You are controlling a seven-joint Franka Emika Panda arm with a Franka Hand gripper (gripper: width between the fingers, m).
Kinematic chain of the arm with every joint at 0, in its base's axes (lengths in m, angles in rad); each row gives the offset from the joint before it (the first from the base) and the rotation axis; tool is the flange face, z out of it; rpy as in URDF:
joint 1: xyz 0 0 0.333 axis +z
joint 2: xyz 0 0 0 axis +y
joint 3: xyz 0 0 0.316 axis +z
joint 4: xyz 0.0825 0 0 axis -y
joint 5: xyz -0.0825 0 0.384 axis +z
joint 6: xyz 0 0 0 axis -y
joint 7: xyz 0.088 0 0 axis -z
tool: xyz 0 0 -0.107 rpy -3.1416 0 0
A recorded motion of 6 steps. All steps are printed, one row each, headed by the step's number.
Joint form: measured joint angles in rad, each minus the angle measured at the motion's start. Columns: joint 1, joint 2, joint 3, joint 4, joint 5, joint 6, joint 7.
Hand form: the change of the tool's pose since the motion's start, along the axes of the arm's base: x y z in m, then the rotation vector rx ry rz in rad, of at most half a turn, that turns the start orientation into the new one. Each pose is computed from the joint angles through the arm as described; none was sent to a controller.
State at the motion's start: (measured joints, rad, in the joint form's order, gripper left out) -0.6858 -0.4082 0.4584 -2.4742 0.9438 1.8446 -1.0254
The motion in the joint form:
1: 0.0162 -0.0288 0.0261 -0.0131 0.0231 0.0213 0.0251
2: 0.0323 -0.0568 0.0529 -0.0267 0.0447 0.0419 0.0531
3: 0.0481 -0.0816 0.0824 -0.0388 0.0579 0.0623 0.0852
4: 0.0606 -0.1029 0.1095 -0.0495 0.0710 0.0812 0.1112
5: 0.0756 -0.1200 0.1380 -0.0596 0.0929 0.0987 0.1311
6: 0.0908 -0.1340 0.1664 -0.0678 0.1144 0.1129 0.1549
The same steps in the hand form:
1: -0.0011 0.0174 0.0030 -0.0135 -0.0063 -0.0053
2: -0.0031 0.0346 0.0050 -0.0270 -0.0088 -0.0119
3: -0.0055 0.0520 0.0054 -0.0463 -0.0050 -0.0156
4: -0.0079 0.0667 0.0052 -0.0630 -0.0038 -0.0195
5: -0.0104 0.0831 0.0037 -0.0707 -0.0044 -0.0187
6: -0.0132 0.0995 0.0017 -0.0752 0.0003 -0.0185

